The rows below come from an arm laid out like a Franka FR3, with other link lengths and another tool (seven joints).
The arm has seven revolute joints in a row. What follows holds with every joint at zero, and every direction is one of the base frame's. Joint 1 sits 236.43 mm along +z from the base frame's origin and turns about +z. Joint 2 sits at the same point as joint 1 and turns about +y. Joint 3 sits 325.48 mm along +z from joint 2 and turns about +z. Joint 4 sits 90.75 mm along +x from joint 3 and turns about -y. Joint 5 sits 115.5 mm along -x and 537.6 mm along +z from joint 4 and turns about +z. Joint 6 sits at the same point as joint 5 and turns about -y. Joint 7 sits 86.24 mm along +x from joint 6 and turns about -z. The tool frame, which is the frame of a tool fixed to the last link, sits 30 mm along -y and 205.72 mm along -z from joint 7; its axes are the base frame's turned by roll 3.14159, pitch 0.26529 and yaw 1.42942 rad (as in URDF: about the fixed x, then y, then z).
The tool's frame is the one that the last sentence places.
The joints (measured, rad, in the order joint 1, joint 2, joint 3, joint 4, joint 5, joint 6, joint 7), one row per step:
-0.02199 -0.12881 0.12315 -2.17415 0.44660 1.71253 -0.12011
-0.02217 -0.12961 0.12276 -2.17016 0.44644 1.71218 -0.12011
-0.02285 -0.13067 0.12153 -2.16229 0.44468 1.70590 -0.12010
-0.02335 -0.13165 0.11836 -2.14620 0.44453 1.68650 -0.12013
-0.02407 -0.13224 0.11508 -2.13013 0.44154 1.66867 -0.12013
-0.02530 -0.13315 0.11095 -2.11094 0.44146 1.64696 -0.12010
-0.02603 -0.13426 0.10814 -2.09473 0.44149 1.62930 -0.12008
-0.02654 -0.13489 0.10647 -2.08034 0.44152 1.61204 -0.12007
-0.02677 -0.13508 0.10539 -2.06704 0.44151 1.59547 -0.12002
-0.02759 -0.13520 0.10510 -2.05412 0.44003 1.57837 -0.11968
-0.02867 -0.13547 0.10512 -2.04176 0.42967 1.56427 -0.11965
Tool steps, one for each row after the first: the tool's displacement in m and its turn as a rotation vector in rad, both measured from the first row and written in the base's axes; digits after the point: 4 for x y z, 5 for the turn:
0.0014 -0.0002 0.0027 0.00033 -0.00446 -0.00030
0.0031 -0.0011 0.0075 0.00032 -0.00770 0.00103
0.0048 -0.0021 0.0169 0.00409 -0.00683 0.00495
0.0067 -0.0039 0.0259 0.00503 -0.00721 0.00916
0.0087 -0.0058 0.0371 0.00918 -0.00725 0.01230
0.0103 -0.0069 0.0467 0.01249 -0.00826 0.01570
0.0111 -0.0073 0.0550 0.01539 -0.00735 0.02033
0.0116 -0.0073 0.0625 0.01794 -0.00554 0.02554
0.0117 -0.0075 0.0696 0.01886 -0.00276 0.03143
0.0121 -0.0095 0.0761 0.01107 -0.00286 0.03943

